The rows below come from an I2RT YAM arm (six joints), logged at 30 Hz.
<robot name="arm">
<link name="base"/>
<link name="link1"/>
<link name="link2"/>
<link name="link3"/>
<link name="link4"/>
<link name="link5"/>
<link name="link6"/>
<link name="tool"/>
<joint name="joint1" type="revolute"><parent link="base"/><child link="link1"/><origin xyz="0 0 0.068" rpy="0 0 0"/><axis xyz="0 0 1"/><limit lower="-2.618" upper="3.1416"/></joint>
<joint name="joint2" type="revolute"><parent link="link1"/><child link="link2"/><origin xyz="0.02 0.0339 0.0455" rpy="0 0 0"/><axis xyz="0 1 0"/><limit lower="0" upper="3.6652"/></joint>
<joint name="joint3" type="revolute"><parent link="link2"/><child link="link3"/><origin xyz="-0.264 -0.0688 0" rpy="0 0 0"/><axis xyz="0 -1 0"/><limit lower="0" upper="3.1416"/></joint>
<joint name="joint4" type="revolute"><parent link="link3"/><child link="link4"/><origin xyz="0.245 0.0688 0.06" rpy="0 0 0"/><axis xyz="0 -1 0"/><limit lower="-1.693" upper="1.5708"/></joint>
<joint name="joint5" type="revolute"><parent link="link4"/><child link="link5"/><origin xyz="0.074 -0.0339 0.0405" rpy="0 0 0"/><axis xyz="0 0 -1"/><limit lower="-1.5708" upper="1.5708"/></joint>
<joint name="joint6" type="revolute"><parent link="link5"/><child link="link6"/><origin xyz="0.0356 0 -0.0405" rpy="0 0 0"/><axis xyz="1 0 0"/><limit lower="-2.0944" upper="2.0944"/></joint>
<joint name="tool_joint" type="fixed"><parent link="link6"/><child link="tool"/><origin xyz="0 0 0" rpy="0 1.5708 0"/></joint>
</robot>
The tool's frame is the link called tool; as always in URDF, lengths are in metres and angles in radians.
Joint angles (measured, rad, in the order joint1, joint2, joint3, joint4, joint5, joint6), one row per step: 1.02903 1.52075 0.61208 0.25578 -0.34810 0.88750; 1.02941 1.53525 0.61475 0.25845 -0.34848 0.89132; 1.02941 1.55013 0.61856 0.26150 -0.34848 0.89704; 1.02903 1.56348 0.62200 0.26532 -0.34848 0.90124; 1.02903 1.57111 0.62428 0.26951 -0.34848 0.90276; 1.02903 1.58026 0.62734 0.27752 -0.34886 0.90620; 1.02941 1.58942 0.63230 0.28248 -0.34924 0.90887; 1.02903 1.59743 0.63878 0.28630 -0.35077 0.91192; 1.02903 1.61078 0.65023 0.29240 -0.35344 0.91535; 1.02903 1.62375 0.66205 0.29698 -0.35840 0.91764; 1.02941 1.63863 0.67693 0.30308 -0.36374 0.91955; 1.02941 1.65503 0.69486 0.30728 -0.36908 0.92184; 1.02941 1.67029 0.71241 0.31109 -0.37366 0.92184; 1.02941 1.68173 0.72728 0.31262 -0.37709 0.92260; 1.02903 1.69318 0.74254 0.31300 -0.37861 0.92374
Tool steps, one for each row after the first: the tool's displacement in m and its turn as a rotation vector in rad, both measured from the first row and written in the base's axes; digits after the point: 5 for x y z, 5 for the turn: 0.00059 0.00122 -0.00294 -0.00738 0.00803 -0.00151; 0.00143 0.00261 -0.00567 -0.01374 0.01680 -0.00483; 0.00231 0.00386 -0.00805 -0.01859 0.02333 -0.00767; 0.00285 0.00477 -0.00917 -0.01945 0.02515 -0.00855; 0.00364 0.00609 -0.01018 -0.01738 0.02716 -0.01024; 0.00444 0.00767 -0.01095 -0.01638 0.02913 -0.01110; 0.00553 0.00936 -0.01109 -0.01366 0.03125 -0.01201; 0.00724 0.01237 -0.01119 -0.00893 0.03331 -0.01183; 0.00885 0.01537 -0.01124 -0.00429 0.03604 -0.00917; 0.01080 0.01918 -0.01092 0.00271 0.03729 -0.00554; 0.01317 0.02347 -0.01043 0.00941 0.03902 -0.00249; 0.01548 0.02761 -0.00981 0.01599 0.03828 0.00129; 0.01737 0.03097 -0.00902 0.02131 0.03813 0.00371; 0.01943 0.03426 -0.00827 0.02544 0.03769 0.00400
